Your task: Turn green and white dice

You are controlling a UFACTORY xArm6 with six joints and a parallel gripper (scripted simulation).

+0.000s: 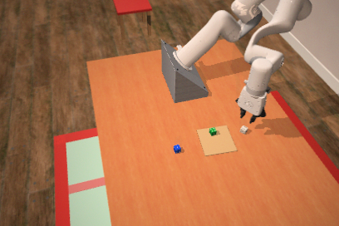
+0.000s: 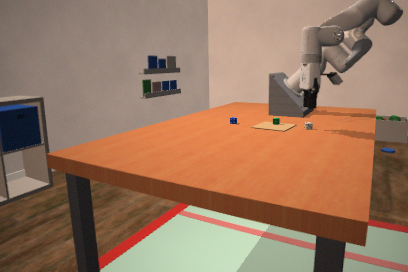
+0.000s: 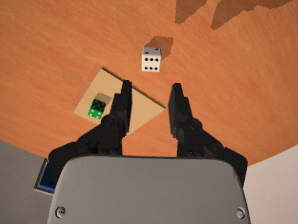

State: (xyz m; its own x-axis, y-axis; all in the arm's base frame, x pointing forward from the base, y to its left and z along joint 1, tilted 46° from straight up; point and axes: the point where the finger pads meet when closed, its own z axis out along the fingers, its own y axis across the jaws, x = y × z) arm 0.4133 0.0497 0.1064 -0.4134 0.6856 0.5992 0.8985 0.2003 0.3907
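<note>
Right now the white die is 9 cm below my hand. From my hand the other things lie so: tan mat: 1 cm behind, 14 cm to the right, 10 cm below; green die: 4 cm behind, 13 cm to the right, 9 cm below; blue die: 2 cm behind, 32 cm to the right, 9 cm below.
</note>
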